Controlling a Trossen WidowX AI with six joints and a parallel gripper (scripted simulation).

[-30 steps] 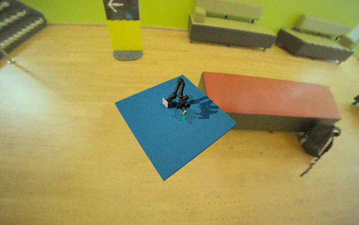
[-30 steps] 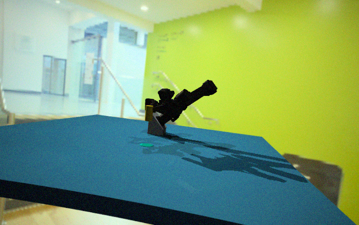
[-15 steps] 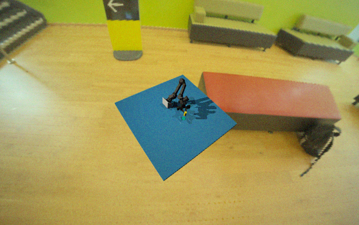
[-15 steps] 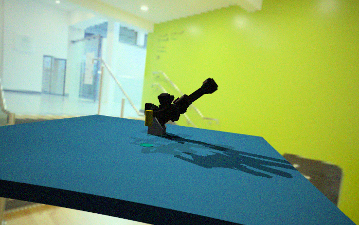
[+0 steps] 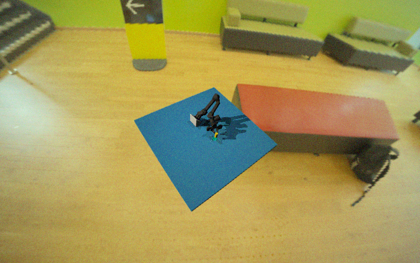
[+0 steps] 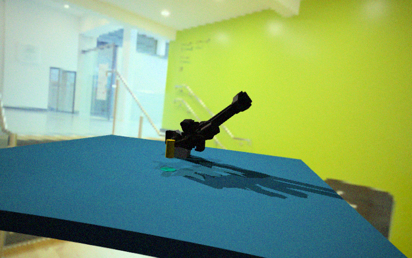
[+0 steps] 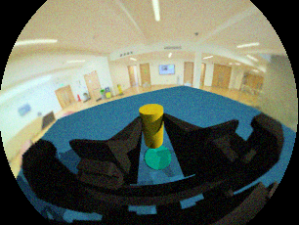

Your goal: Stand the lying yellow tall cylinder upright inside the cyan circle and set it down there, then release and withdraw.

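The cyan circle is 10 cm below my gripper tip and 1 cm behind it. From my gripper tip the other things lie so: yellow tall cylinder (2 cm below).
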